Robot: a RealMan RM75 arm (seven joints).
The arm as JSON. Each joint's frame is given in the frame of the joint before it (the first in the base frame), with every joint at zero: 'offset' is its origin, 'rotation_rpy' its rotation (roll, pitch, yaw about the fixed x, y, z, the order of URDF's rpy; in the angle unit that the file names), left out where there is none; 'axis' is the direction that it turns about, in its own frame. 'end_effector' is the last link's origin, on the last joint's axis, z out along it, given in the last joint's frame.
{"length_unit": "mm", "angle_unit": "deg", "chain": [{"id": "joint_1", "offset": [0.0, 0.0, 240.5], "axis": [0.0, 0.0, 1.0]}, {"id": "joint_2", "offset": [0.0, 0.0, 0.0], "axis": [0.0, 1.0, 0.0]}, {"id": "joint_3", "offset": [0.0, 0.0, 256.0], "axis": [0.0, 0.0, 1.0]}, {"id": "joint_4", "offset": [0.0, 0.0, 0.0], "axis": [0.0, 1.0, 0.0]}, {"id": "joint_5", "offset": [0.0, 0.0, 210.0], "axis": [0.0, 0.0, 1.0]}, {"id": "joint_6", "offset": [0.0, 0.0, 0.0], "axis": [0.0, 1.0, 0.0]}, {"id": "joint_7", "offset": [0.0, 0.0, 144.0], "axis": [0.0, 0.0, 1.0]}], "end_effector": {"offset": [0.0, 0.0, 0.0]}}
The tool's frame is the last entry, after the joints.
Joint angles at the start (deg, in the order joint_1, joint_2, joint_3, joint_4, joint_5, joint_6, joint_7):
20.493 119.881 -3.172 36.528 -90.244 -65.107 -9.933
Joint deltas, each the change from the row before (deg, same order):
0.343 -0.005 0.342 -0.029 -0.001 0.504 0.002
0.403 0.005 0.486 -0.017 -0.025 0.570 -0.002
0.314 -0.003 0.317 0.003 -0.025 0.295 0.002
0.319 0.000 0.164 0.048 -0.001 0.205 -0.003
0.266 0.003 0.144 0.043 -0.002 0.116 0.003
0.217 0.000 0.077 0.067 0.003 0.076 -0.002
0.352 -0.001 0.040 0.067 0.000 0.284 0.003
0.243 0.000 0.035 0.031 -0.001 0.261 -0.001
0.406 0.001 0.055 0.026 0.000 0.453 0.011
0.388 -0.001 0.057 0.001 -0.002 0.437 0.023
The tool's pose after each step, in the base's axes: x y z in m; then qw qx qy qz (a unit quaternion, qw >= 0). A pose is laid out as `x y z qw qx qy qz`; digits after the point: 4 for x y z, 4 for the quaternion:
0.2625 0.2304 -0.1416 0.4485 -0.7895 0.3051 0.2871
0.2616 0.2333 -0.1419 0.4482 -0.7900 0.3053 0.2862
0.2606 0.2355 -0.1419 0.4480 -0.7902 0.3048 0.2863
0.2593 0.2372 -0.1421 0.4472 -0.7908 0.3040 0.2869
0.2582 0.2387 -0.1422 0.4467 -0.7910 0.3032 0.2878
0.2571 0.2397 -0.1423 0.4460 -0.7914 0.3024 0.2887
0.2557 0.2411 -0.1429 0.4439 -0.7929 0.3014 0.2887
0.2549 0.2420 -0.1435 0.4424 -0.7942 0.3008 0.2882
0.2536 0.2436 -0.1443 0.4398 -0.7963 0.2999 0.2872
0.2526 0.2452 -0.1451 0.4374 -0.7984 0.2990 0.2862

